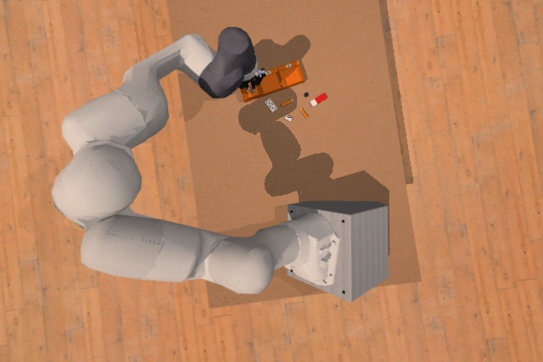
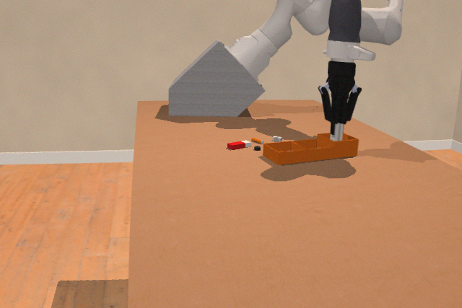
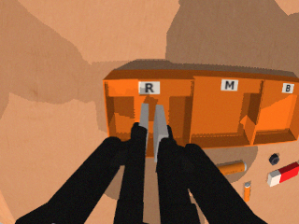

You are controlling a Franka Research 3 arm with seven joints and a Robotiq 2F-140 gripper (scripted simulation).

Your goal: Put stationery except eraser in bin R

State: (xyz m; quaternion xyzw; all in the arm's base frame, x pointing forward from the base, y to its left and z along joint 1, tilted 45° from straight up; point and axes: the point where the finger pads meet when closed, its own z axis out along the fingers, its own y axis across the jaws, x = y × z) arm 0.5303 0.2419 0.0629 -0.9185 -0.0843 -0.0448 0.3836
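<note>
The small grey piece is 11 cm behind my hand, 14 cm to the right of it and 4 cm below it. Round my hand: white domino: 6 cm behind, 8 cm to the right, 5 cm below; then small black piece: 2 cm behind, 22 cm to the right, 5 cm below; then orange bin: 3 cm ahead, 8 cm to the right, 3 cm below.
</note>
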